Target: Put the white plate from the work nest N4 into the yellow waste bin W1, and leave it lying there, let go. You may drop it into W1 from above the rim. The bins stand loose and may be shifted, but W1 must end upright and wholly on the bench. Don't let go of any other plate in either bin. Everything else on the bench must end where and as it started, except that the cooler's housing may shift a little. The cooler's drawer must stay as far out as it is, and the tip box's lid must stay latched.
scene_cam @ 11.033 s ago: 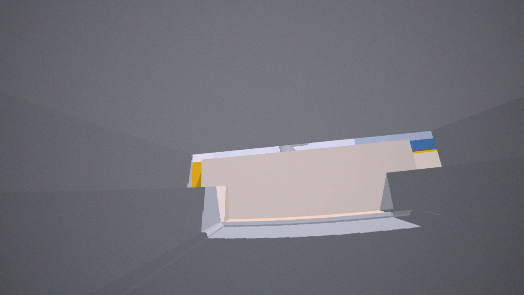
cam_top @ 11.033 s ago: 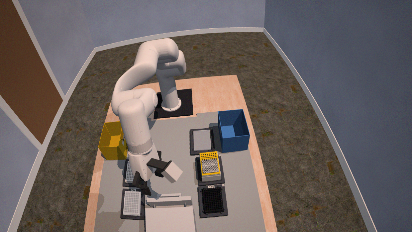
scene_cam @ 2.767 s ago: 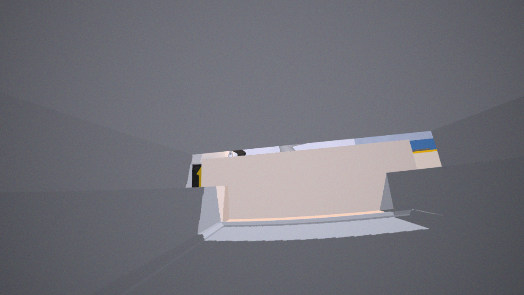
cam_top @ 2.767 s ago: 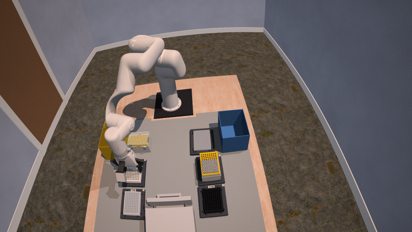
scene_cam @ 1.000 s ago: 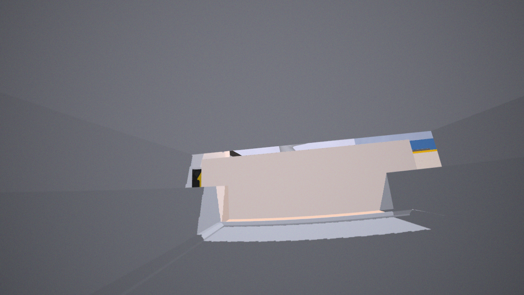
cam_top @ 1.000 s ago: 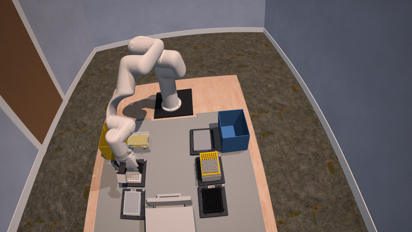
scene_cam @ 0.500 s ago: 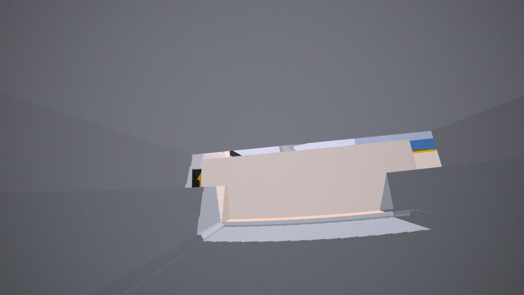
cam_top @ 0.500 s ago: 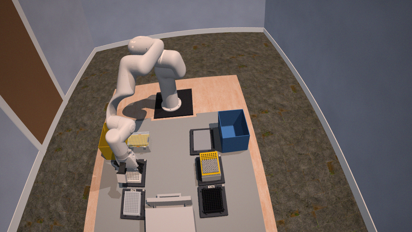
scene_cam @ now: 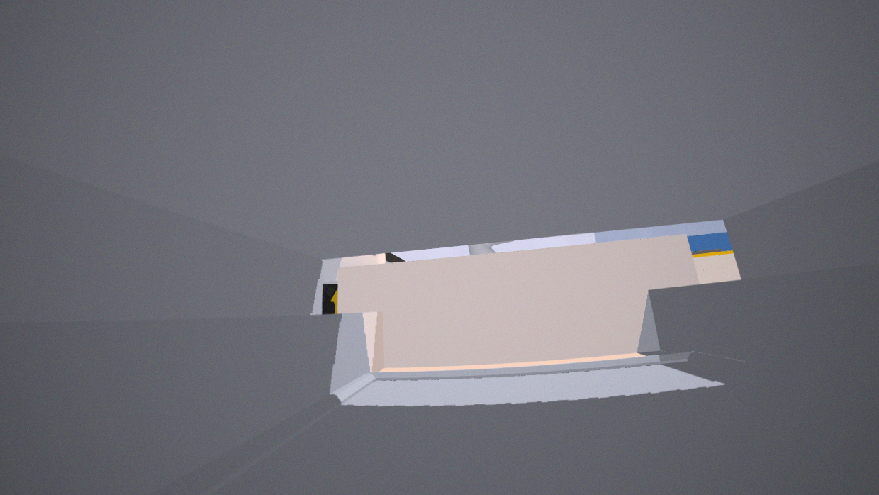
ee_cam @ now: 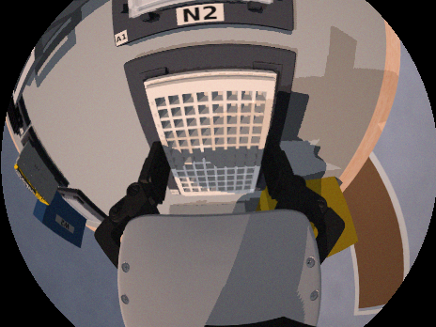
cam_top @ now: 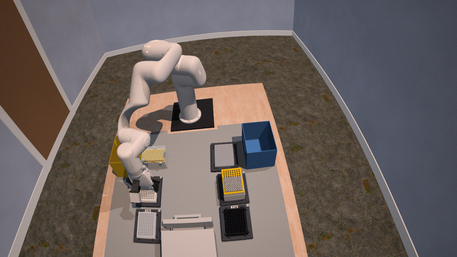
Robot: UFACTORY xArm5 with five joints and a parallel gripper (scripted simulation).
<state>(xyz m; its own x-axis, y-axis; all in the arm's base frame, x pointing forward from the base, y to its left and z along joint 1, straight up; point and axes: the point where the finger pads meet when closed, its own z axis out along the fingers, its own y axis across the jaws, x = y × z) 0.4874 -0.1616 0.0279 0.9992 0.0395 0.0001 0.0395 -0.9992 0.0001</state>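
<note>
Now: the work nest N4 3 cm below my hand. Round my hand: cooler drawer (28 cm ahead, 21 cm to the left, 1 cm below); then white plate (1 cm below); then yellow waste bin W1 (17 cm behind, 14 cm to the right, 1 cm above).
</note>
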